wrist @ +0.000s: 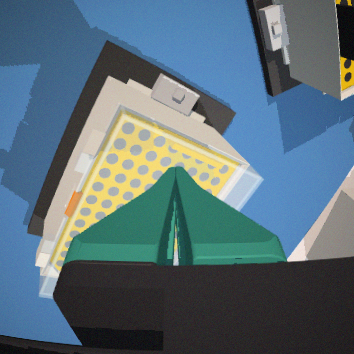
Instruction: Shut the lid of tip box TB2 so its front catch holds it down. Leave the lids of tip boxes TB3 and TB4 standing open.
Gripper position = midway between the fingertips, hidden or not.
In view: my gripper (175, 177) and a clear lid (136, 149).
